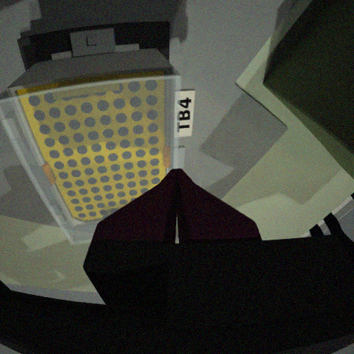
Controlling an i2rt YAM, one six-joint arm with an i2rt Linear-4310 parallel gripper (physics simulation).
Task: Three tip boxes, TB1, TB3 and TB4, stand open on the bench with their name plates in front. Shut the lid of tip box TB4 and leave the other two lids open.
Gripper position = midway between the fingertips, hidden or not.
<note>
In view: my gripper (176,177), a clear lid (90,143) and a grey mat (230,131).
</note>
